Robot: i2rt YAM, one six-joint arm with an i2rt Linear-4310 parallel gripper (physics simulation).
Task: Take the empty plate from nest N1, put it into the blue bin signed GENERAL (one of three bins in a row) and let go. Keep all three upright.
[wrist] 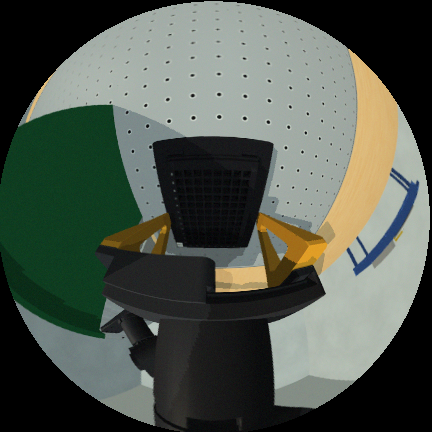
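Seen in the pictures: gripper, between the fingertips: [213, 217]; arm's base, origin of its link: [128, 314].
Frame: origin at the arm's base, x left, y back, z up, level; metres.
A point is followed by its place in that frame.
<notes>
A black rectangular plate with a grid of wells [212, 200] @(x -0.229, y -0.201, z -0.124 m) lies level on the perforated grey board [300, 70], in the middle of the wrist view. A small pale mark shows at its near left corner. Whether a separate nest frame surrounds it is too dark to tell, and no N1 sign is readable. My gripper [213, 217] @(x -0.228, y -0.187, z -0.114 m) is open, with its orange fingers apart on the left and right of the plate's near part as seen from above. The height gap between fingertips and plate is hard to judge. The blue bin signed GENERAL does not show.
A large dark green block [60, 200] @(x -0.122, y -0.268, z -0.054 m) rises close on the left, beside the gripper. A wooden border [376, 110] runs along the right of the board. A blue frame [395, 227] stands beyond it at the right. A dark jointed part [137, 332] @(x -0.054, y -0.022, z 0.032 m) shows at the lower left.
</notes>
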